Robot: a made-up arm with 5 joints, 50 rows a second.
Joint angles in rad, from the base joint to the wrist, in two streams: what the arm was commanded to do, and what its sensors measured. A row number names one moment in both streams.
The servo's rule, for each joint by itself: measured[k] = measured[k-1] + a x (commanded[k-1-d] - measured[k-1]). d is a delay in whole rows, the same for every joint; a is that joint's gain. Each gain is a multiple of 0.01, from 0.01 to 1. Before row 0 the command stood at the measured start. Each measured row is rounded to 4 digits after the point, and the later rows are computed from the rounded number. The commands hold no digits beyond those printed.
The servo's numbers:
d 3
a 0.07 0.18 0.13 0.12 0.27
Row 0, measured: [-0.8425, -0.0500, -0.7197, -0.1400, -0.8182]
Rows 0 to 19, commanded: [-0.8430, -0.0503, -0.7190, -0.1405, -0.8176]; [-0.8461, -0.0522, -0.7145, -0.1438, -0.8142]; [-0.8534, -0.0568, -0.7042, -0.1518, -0.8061]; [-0.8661, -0.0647, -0.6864, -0.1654, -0.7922]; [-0.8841, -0.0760, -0.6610, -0.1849, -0.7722]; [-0.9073, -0.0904, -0.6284, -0.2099, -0.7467]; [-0.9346, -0.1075, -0.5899, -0.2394, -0.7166]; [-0.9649, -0.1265, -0.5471, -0.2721, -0.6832]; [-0.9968, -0.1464, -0.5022, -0.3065, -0.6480]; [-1.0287, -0.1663, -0.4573, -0.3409, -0.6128]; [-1.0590, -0.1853, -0.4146, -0.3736, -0.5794]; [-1.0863, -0.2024, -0.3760, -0.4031, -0.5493]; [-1.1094, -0.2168, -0.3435, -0.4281, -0.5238]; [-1.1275, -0.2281, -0.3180, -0.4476, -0.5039]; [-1.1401, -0.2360, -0.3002, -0.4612, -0.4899]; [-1.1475, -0.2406, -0.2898, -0.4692, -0.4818]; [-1.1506, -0.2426, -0.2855, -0.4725, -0.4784]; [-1.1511, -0.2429, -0.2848, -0.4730, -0.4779]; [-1.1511, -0.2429, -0.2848, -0.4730, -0.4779]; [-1.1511, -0.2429, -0.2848, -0.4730, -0.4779]
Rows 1 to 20, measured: [-0.8425, -0.0500, -0.7197, -0.1400, -0.8182]; [-0.8425, -0.0500, -0.7197, -0.1400, -0.8182]; [-0.8425, -0.0500, -0.7197, -0.1400, -0.8182]; [-0.8425, -0.0501, -0.7196, -0.1401, -0.8180]; [-0.8428, -0.0505, -0.7189, -0.1405, -0.8170]; [-0.8435, -0.0516, -0.7170, -0.1419, -0.8141]; [-0.8451, -0.0540, -0.7130, -0.1447, -0.8082]; [-0.8478, -0.0580, -0.7062, -0.1495, -0.7985]; [-0.8520, -0.0638, -0.6961, -0.1567, -0.7845]; [-0.8578, -0.0717, -0.6823, -0.1666, -0.7662]; [-0.8653, -0.0816, -0.6647, -0.1793, -0.7438]; [-0.8745, -0.0933, -0.6436, -0.1946, -0.7179]; [-0.8853, -0.1064, -0.6194, -0.2122, -0.6895]; [-0.8975, -0.1206, -0.5928, -0.2316, -0.6598]; [-0.9107, -0.1353, -0.5646, -0.2522, -0.6300]; [-0.9246, -0.1500, -0.5359, -0.2733, -0.6013]; [-0.9388, -0.1641, -0.5076, -0.2942, -0.5750]; [-0.9529, -0.1770, -0.4806, -0.3142, -0.5520]; [-0.9665, -0.1884, -0.4558, -0.3328, -0.5330]; [-0.9794, -0.1982, -0.4337, -0.3496, -0.5183]
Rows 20 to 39, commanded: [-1.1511, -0.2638, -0.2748, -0.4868, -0.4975]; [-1.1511, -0.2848, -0.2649, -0.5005, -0.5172]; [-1.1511, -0.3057, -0.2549, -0.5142, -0.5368]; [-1.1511, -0.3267, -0.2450, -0.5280, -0.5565]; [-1.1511, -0.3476, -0.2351, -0.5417, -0.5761]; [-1.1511, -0.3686, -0.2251, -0.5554, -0.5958]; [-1.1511, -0.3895, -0.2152, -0.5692, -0.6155]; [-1.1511, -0.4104, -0.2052, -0.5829, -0.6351]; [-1.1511, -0.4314, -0.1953, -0.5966, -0.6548]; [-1.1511, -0.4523, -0.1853, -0.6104, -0.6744]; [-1.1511, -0.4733, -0.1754, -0.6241, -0.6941]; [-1.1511, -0.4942, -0.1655, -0.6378, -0.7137]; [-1.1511, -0.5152, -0.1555, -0.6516, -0.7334]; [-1.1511, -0.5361, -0.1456, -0.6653, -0.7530]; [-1.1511, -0.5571, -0.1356, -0.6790, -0.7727]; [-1.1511, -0.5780, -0.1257, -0.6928, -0.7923]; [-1.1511, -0.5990, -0.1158, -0.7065, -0.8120]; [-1.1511, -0.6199, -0.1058, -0.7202, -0.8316]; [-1.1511, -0.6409, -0.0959, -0.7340, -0.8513]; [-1.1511, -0.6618, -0.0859, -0.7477, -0.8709]
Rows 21 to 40, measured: [-0.9914, -0.2062, -0.4143, -0.3644, -0.5074]; [-1.0026, -0.2128, -0.3975, -0.3774, -0.4994]; [-1.0130, -0.2182, -0.3828, -0.3889, -0.4936]; [-1.0227, -0.2264, -0.3688, -0.4006, -0.4947]; [-1.0317, -0.2369, -0.3553, -0.4126, -0.5008]; [-1.0401, -0.2493, -0.3422, -0.4248, -0.5105]; [-1.0479, -0.2632, -0.3296, -0.4372, -0.5229]; [-1.0551, -0.2784, -0.3173, -0.4497, -0.5373]; [-1.0618, -0.2946, -0.3053, -0.4624, -0.5531]; [-1.0681, -0.3117, -0.2936, -0.4752, -0.5699]; [-1.0739, -0.3295, -0.2821, -0.4881, -0.5875]; [-1.0793, -0.3478, -0.2708, -0.5011, -0.6057]; [-1.0843, -0.3666, -0.2597, -0.5142, -0.6242]; [-1.0890, -0.3858, -0.2487, -0.5274, -0.6431]; [-1.0933, -0.4053, -0.2379, -0.5406, -0.6622]; [-1.0973, -0.4251, -0.2272, -0.5539, -0.6814]; [-1.1011, -0.4451, -0.2166, -0.5673, -0.7007]; [-1.1046, -0.4653, -0.2061, -0.5807, -0.7201]; [-1.1079, -0.4856, -0.1956, -0.5942, -0.7396]; [-1.1109, -0.5060, -0.1852, -0.6077, -0.7591]
